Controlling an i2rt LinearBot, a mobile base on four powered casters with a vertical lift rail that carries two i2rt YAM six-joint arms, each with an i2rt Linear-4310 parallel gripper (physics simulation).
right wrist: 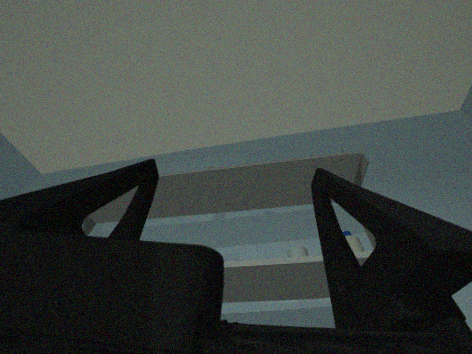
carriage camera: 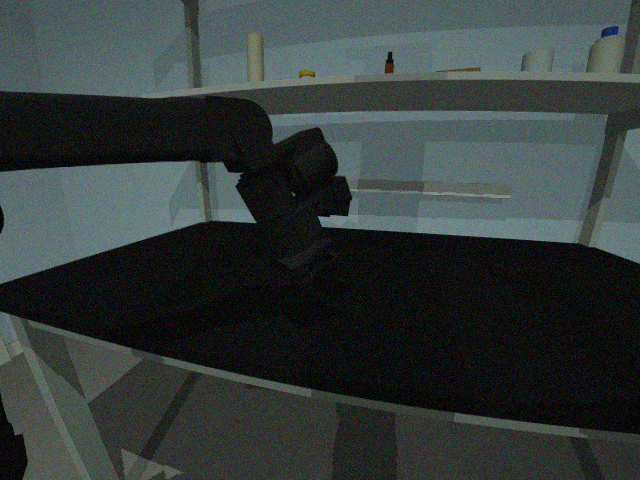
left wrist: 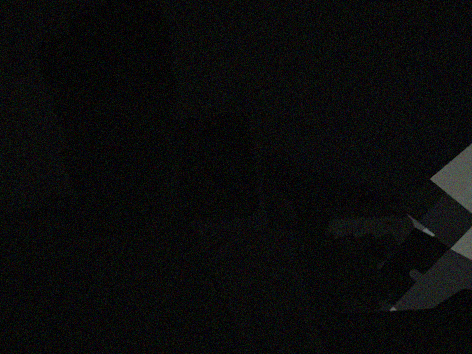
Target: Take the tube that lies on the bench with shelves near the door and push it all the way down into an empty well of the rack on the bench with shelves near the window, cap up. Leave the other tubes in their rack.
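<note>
Visible: my left gripper (carriage camera: 319, 293). Also my right gripper (right wrist: 234, 172).
</note>
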